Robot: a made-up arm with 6 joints.
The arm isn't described. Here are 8 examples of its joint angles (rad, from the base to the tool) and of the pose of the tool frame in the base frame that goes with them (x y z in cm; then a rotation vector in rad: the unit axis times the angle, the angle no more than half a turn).
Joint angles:
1: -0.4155 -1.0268 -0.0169 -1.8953 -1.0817 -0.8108
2: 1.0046 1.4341 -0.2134 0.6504 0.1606 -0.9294
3: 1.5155 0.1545 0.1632 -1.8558 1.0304 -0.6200
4: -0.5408 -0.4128 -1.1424 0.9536 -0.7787 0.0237
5: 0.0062 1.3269 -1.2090 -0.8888 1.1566 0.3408
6: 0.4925 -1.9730 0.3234 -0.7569 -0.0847 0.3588
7: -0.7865 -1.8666 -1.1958 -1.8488 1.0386 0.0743
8: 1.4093 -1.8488 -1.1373 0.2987 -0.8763 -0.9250
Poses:
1: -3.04 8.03 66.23 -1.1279 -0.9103 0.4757
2: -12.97 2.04 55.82 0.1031 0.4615 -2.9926
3: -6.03 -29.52 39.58 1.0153 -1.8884 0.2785
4: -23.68 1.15 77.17 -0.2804 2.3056 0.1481
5: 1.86 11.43 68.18 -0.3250 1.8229 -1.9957
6: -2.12 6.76 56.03 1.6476 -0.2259 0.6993
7: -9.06 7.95 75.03 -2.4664 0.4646 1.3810
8: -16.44 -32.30 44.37 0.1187 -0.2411 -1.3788
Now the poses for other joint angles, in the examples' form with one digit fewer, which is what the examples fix.
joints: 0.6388 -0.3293 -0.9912 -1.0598 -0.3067 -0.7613
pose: -18.9 3.1 51.4 -1.207 0.415 2.843
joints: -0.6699 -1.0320 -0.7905 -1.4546 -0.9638 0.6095
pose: -3.5 10.3 70.2 -1.703 -2.055 0.280
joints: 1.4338 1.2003 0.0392 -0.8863 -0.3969 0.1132
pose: -14.6 -21.6 41.5 0.387 -0.865 -2.833
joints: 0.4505 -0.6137 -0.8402 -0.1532 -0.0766 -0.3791
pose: -21.3 1.9 50.6 1.094 1.004 -1.690
